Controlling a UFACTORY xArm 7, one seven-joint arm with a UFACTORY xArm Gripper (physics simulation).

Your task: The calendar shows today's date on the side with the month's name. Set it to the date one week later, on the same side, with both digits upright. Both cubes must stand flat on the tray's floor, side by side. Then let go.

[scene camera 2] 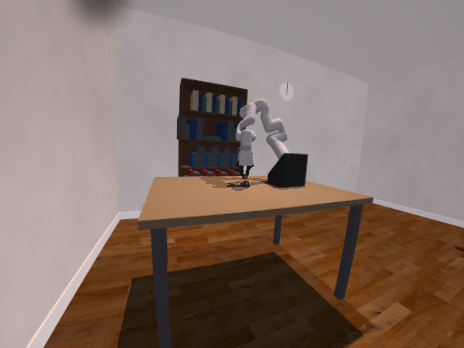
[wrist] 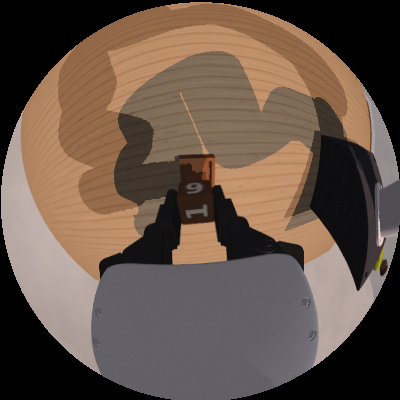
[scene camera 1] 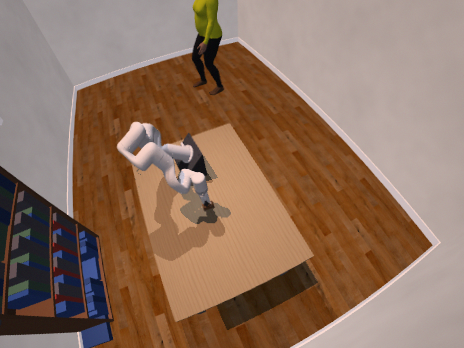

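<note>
My gripper (scene camera 1: 205, 200) (scene camera 2: 245, 171) (wrist: 195, 200) is shut on a dark brown cube (scene camera 2: 245, 176) (wrist: 188, 202) and holds it above the calendar tray. In the wrist view the cube shows a white 1 lying sideways on the face nearer the camera's lower edge, and a curled digit, a 6 or a 9, on the face beyond it. The orange-brown tray (scene camera 2: 246, 184) (wrist: 197, 158) stands on the table below and partly behind the held cube. The second cube cannot be made out; the held cube hides part of the tray. The month's name cannot be read.
The wooden table (scene camera 1: 250, 235) (scene camera 2: 240, 202) bears the arm's black base (scene camera 1: 199, 165) (scene camera 2: 288, 170) (wrist: 345, 195). Arm shadows fall around the tray. A bookshelf (scene camera 2: 183, 100) stands beyond the table, and a person (scene camera 1: 207, 25) in a yellow-green top stands on the floor.
</note>
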